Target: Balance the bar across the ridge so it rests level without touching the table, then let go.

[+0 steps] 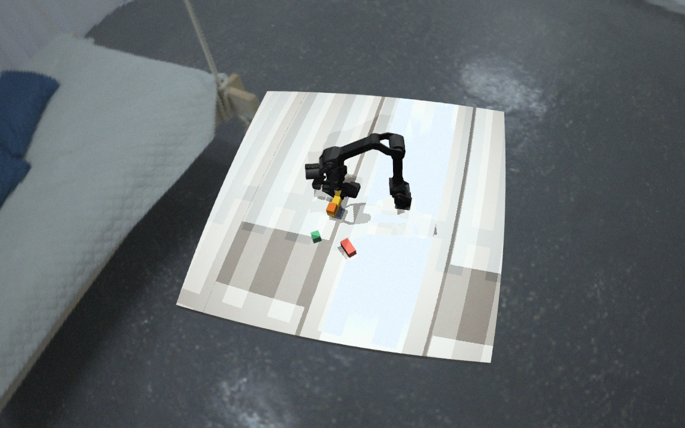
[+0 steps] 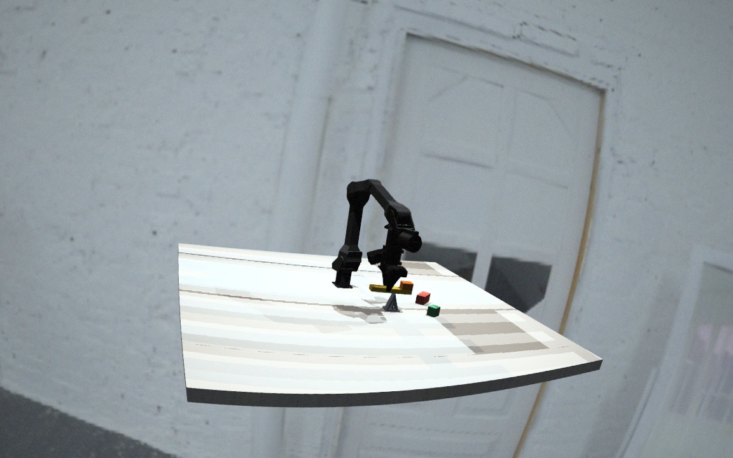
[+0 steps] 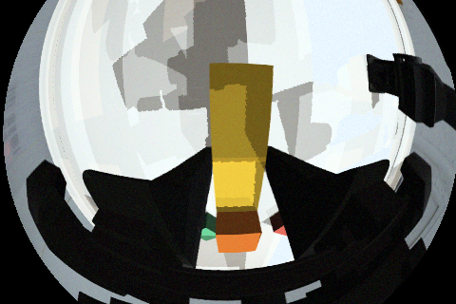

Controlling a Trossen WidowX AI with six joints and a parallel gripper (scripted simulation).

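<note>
The yellow bar lies 4 cm to the left of my gripper tip, 1 cm ahead of it and 1 cm above it. Round my gripper tip: green block (16 cm to the left, 6 cm ahead, 5 cm below); then red block (19 cm to the left, 8 cm behind, 5 cm below).
</note>
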